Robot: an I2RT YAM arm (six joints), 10 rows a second.
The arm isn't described. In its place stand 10 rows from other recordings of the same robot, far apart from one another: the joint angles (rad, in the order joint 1, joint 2, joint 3, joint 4, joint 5, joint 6), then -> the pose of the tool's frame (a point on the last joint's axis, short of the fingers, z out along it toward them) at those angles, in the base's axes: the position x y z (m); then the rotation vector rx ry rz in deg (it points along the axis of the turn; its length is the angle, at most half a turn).
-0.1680 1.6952 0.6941 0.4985 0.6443 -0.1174 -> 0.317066, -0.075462, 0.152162, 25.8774, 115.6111, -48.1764
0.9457 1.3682 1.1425 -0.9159 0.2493 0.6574 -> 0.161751, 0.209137, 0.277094, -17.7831, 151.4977, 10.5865
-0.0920 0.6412 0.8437 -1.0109 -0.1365 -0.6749 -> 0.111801, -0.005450, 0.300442, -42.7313, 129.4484, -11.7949
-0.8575 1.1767 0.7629 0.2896 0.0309 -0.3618 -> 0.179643, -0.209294, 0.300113, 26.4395, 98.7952, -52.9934
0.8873 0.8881 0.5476 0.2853 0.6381 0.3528 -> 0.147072, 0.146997, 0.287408, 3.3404, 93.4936, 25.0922
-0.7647 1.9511 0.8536 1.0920 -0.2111 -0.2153 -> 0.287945, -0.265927, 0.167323, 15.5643, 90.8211, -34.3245
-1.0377 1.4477 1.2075 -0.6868 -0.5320 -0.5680 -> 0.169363, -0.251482, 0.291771, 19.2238, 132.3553, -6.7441
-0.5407 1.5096 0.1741 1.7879 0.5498 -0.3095 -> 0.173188, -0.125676, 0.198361, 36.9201, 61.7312, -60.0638
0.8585 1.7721 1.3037 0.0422 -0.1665 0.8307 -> 0.268617, 0.320097, 0.269994, -8.5933, 126.9199, 68.2253
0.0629 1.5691 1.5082 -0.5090 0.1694 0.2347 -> 0.359264, 0.016614, 0.363619, 16.1105, 121.0619, -0.3524
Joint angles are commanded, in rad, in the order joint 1, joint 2, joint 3, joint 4, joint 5, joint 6. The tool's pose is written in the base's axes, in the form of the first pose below.
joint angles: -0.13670, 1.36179, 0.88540, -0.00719, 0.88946, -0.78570
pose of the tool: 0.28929, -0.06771, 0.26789, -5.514, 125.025, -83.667
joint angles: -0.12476, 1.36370, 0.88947, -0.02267, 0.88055, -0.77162
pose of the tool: 0.29034, -0.06408, 0.26728, -6.268, 125.244, -82.412
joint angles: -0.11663, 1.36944, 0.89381, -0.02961, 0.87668, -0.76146
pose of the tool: 0.29196, -0.06176, 0.26648, -6.618, 125.356, -81.664
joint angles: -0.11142, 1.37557, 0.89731, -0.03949, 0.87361, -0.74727
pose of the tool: 0.29319, -0.06027, 0.26506, -6.659, 125.686, -80.956
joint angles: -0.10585, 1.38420, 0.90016, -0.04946, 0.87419, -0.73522
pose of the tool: 0.29462, -0.05876, 0.26276, -6.830, 126.206, -80.545
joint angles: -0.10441, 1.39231, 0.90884, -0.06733, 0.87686, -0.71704
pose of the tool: 0.29591, -0.05853, 0.26190, -6.324, 126.802, -80.218
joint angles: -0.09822, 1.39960, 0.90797, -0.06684, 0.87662, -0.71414
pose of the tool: 0.29727, -0.05679, 0.25960, -6.835, 127.024, -79.979
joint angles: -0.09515, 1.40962, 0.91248, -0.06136, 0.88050, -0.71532
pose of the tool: 0.29959, -0.05617, 0.25875, -6.947, 126.976, -80.156
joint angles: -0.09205, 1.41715, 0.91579, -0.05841, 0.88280, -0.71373
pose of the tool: 0.30132, -0.05543, 0.25796, -6.996, 126.953, -80.161
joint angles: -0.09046, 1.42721, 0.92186, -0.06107, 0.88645, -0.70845
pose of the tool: 0.30333, -0.05521, 0.25689, -6.871, 127.178, -80.223
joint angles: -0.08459, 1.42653, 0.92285, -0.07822, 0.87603, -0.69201
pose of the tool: 0.30303, -0.05314, 0.25586, -7.203, 127.629, -79.026
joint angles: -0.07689, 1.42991, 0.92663, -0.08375, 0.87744, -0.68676
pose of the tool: 0.30403, -0.05088, 0.25569, -7.493, 127.657, -78.761
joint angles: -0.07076, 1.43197, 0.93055, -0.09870, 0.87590, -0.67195
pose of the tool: 0.30433, -0.04898, 0.25515, -7.492, 127.996, -78.139
